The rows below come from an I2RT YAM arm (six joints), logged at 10 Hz.
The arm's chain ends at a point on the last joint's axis. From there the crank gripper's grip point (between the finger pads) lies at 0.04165 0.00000 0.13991 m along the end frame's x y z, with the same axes.
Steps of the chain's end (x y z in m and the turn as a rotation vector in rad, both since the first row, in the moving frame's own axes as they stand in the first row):
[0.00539 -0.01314 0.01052 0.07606 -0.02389 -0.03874]
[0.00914 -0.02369 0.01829 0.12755 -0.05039 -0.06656]
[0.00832 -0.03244 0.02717 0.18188 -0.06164 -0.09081]
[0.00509 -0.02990 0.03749 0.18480 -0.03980 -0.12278]
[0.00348 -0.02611 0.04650 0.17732 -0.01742 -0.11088]
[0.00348 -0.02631 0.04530 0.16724 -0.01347 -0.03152]
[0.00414 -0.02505 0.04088 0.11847 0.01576 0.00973]
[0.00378 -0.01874 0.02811 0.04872 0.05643 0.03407]
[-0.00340 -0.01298 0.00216 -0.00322 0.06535 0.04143]
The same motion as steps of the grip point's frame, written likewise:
[0.00180 -0.02535 0.01101 0.07606 -0.02389 -0.03874]
[0.00138 -0.04413 0.01889 0.12755 -0.05039 -0.06656]
[-0.00164 -0.06129 0.02681 0.18188 -0.06164 -0.09081]
[-0.00236 -0.06042 0.03617 0.18480 -0.03980 -0.12278]
[-0.00057 -0.05525 0.04460 0.17732 -0.01742 -0.11088]
[0.00121 -0.05092 0.04378 0.16724 -0.01347 -0.03152]
[0.00641 -0.04113 0.03925 0.11847 0.01576 0.00973]
[0.01169 -0.02394 0.02541 0.04872 0.05643 0.03407]
[0.00560 -0.01062 -0.00086 -0.00322 0.06535 0.04143]

